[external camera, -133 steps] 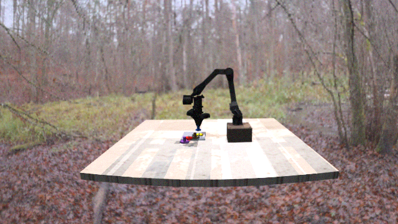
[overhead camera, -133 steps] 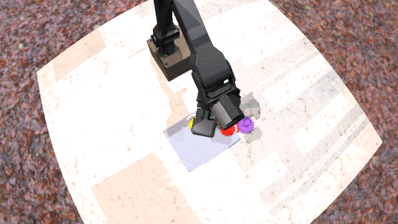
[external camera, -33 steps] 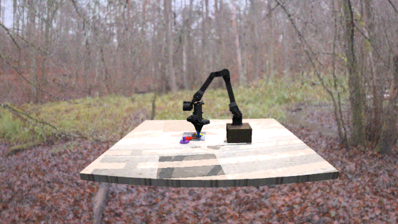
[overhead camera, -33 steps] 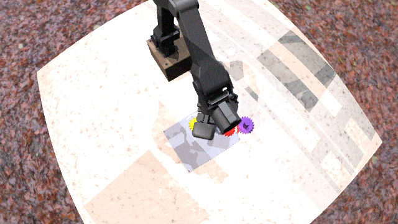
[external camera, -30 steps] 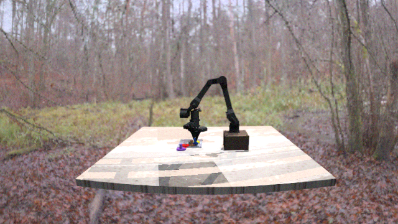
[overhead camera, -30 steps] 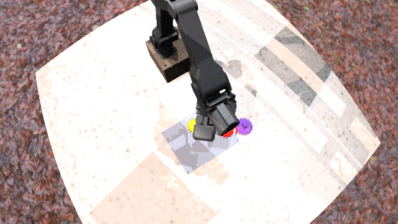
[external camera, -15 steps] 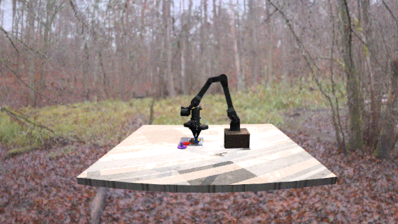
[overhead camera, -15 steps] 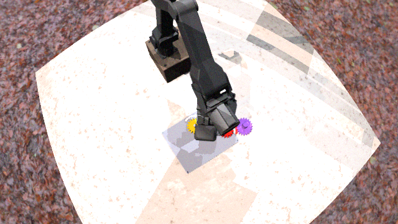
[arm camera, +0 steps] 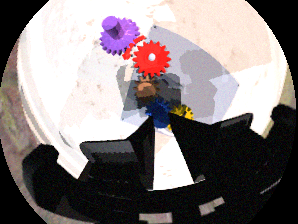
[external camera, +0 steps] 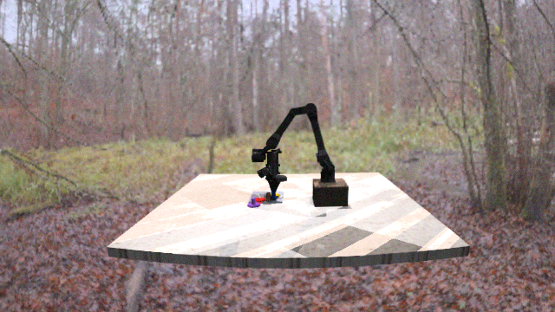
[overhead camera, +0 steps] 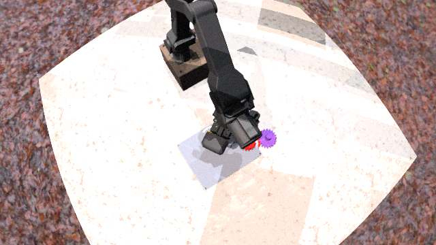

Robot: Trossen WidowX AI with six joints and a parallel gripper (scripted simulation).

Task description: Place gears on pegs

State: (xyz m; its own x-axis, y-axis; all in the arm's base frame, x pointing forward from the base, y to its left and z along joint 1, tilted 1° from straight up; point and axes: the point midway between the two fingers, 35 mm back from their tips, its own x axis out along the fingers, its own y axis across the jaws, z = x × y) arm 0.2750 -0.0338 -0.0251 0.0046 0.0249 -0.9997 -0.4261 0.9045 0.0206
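Right now the small blue gear is 1 cm below my gripper tip. Round my gripper tip: small brown gear 3 cm ahead, 3 cm to the left, 2 cm below; yellow gear 1 cm behind, 4 cm to the right, 3 cm below; red gear 7 cm ahead, 3 cm to the left, 3 cm below.
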